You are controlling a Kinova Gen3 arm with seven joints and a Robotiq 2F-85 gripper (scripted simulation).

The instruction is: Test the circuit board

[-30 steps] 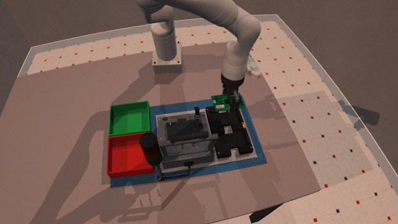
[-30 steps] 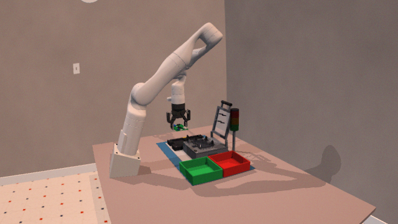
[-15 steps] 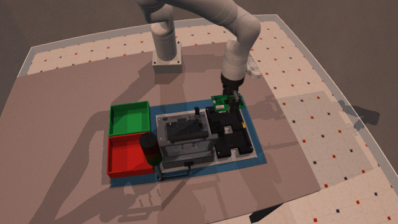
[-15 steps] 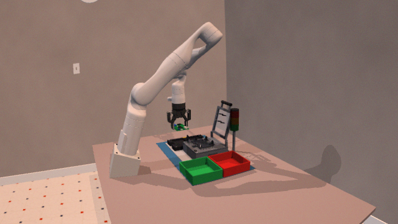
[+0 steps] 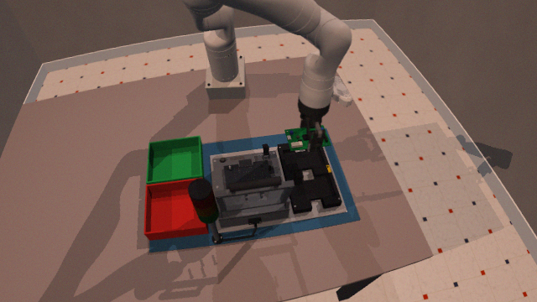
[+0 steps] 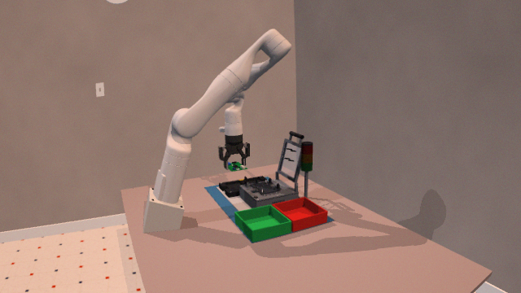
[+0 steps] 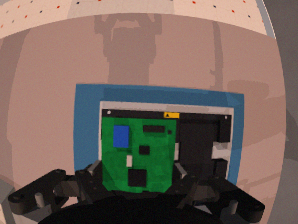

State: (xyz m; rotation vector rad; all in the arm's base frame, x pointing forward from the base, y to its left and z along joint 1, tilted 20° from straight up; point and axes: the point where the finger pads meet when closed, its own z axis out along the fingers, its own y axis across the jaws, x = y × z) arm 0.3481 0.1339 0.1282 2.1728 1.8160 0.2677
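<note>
The green circuit board lies right at my hand. From my hand the other things lie so: green bin (12 cm behind, 35 cm to the right, 11 cm below); red bin (3 cm ahead, 38 cm to the right, 11 cm below); tester lid (15 cm ahead, 20 cm to the right, 6 cm above).
</note>
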